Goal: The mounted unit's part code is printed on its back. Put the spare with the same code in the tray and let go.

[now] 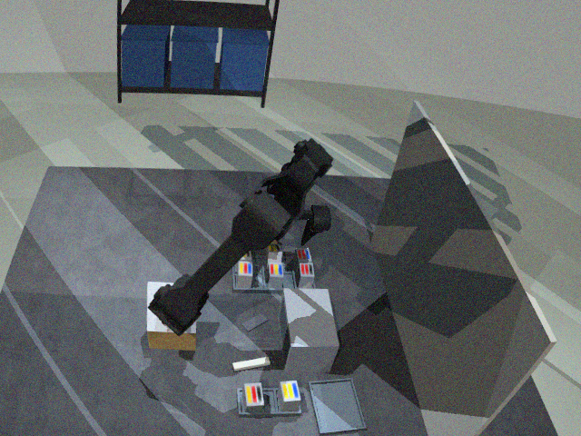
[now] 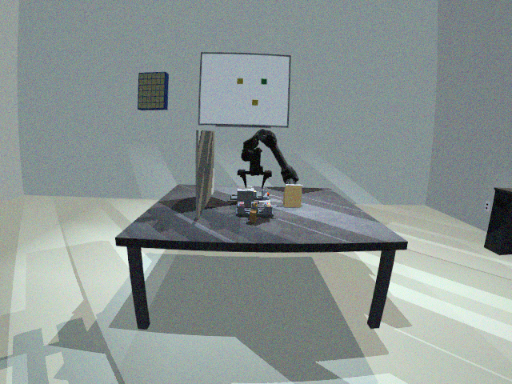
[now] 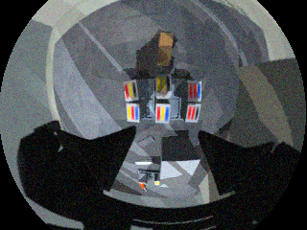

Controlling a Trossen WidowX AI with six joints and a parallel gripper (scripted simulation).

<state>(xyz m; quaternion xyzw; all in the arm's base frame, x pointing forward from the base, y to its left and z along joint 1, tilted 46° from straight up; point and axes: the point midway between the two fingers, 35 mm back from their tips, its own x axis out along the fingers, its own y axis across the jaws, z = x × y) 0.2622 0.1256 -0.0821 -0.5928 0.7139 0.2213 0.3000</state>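
Now: the spare 10 cm below my gripper tip. Also, from my gripper tip: mounted unit (18 cm to the right, 9 cm below, 3 cm ahead); then tall panel (27 cm ahead, 22 cm to the right, 9 cm above).
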